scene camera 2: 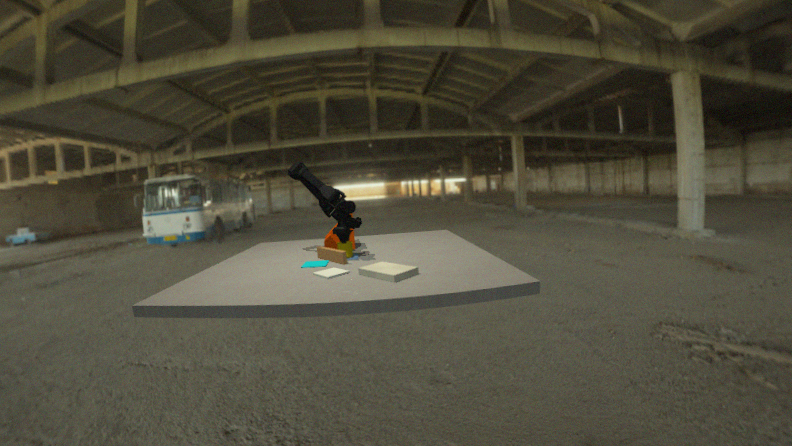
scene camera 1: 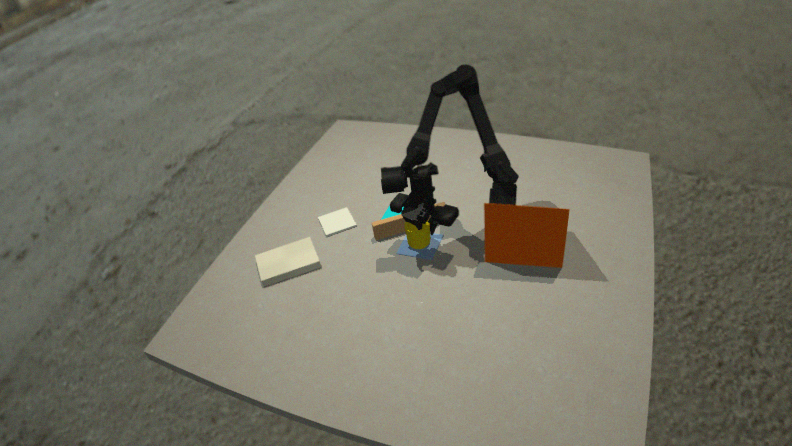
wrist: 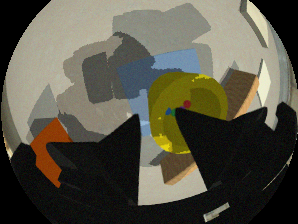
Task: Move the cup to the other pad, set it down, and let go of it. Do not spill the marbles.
Path:
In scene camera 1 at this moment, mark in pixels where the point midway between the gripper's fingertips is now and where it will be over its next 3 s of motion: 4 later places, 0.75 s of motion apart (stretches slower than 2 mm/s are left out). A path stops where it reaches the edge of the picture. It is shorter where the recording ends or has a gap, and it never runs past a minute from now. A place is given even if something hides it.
My gripper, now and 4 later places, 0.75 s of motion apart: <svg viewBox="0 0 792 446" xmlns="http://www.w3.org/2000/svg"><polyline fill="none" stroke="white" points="426,232 428,235 424,217 422,211 416,201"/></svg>

